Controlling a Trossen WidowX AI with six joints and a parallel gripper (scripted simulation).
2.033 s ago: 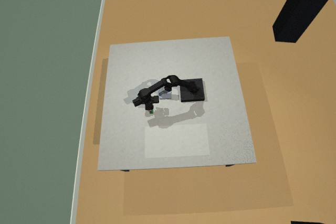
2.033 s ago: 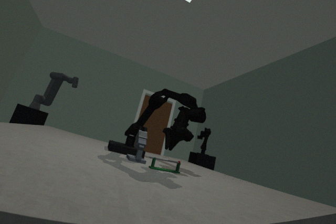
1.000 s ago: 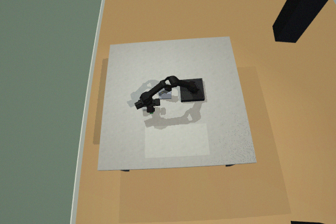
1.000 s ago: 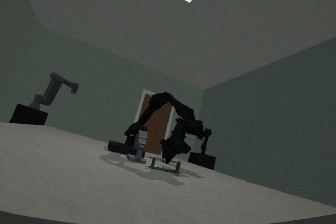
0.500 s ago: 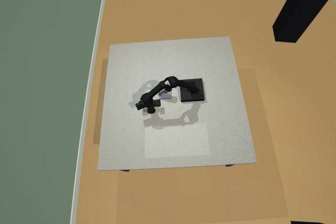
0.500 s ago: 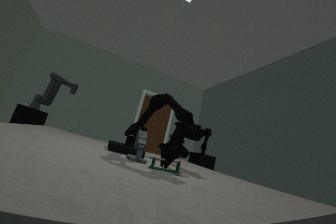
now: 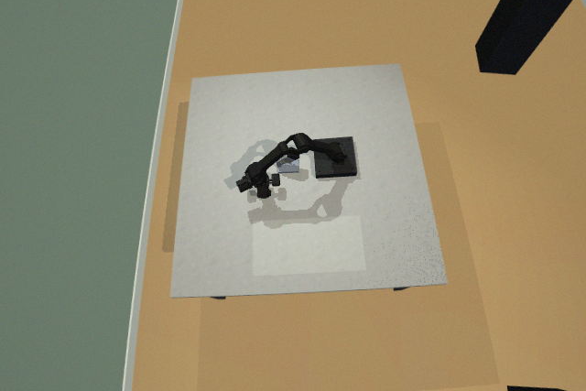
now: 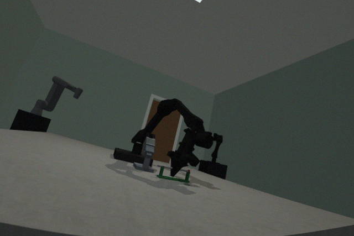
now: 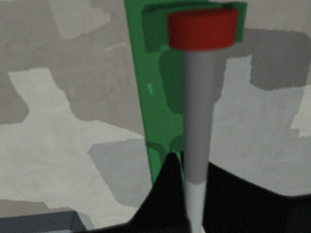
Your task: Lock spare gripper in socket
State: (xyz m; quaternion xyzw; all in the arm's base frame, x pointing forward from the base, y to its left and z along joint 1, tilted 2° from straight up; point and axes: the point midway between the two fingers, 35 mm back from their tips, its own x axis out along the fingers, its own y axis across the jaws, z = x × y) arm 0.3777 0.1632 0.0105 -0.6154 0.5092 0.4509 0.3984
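My gripper tip is 10 mm to the right of the green rack and 10 mm below it. Also, from my gripper tip: spare gripper: 120 mm behind, 110 mm to the right, 100 mm above; grey mount socket: 110 mm to the right, 100 mm behind, 40 mm above.
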